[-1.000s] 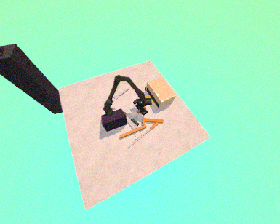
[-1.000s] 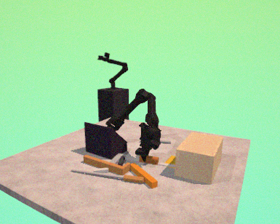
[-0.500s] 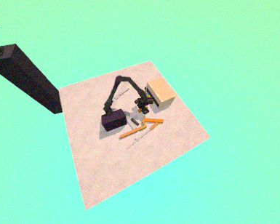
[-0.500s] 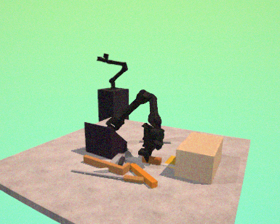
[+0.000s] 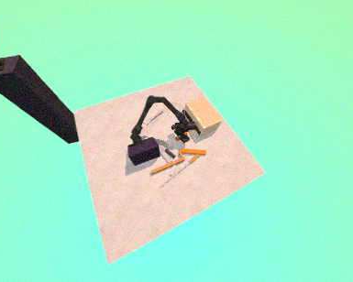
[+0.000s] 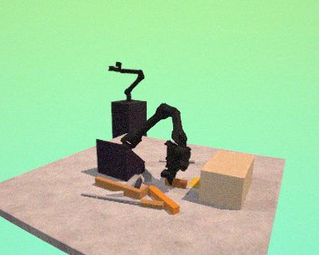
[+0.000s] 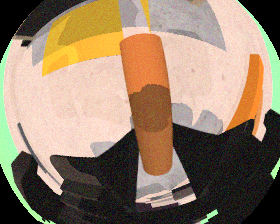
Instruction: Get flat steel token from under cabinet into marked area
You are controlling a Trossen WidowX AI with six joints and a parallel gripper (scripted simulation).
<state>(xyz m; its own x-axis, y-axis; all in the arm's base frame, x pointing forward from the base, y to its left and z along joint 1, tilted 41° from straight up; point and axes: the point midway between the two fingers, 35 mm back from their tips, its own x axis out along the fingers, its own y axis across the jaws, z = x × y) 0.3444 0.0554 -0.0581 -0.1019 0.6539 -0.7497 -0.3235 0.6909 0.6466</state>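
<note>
Now: the dark-handled tool 14 cm behind my gripper tip and 9 cm to the right of it. Also, from my gripper tip: orange bar 16 cm to the right, 7 cm ahead, 1 cm above.
</note>
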